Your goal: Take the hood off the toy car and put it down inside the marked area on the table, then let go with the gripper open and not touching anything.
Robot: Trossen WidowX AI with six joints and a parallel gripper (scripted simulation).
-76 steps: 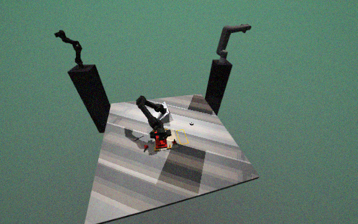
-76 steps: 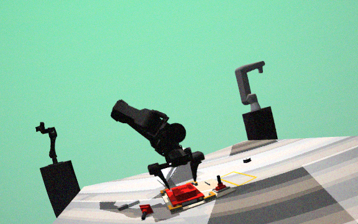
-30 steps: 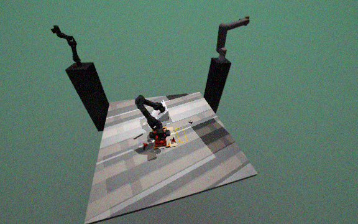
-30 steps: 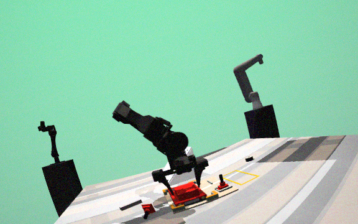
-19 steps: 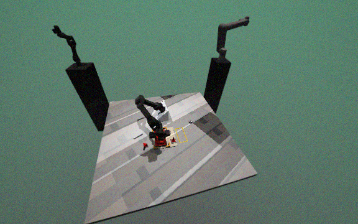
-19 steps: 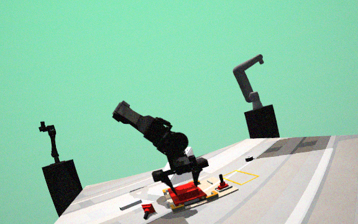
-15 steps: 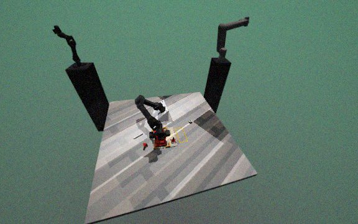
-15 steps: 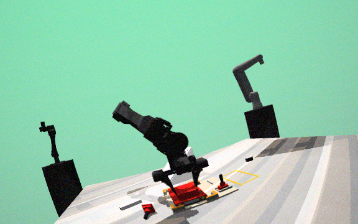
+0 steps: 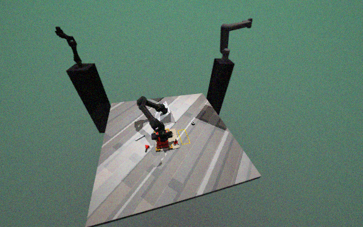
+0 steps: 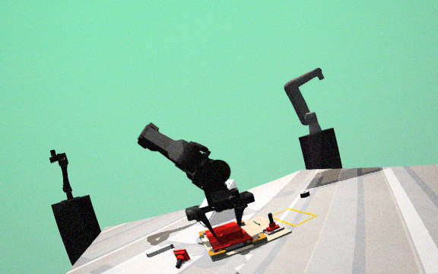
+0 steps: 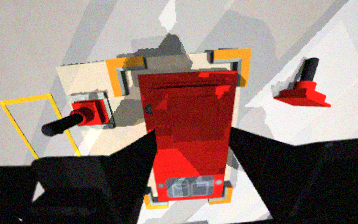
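My gripper tip is 13 cm to the right of the black post, 1 cm short of it and 1 cm above it. The rest, counted from my gripper tip: red hood 1 cm above.
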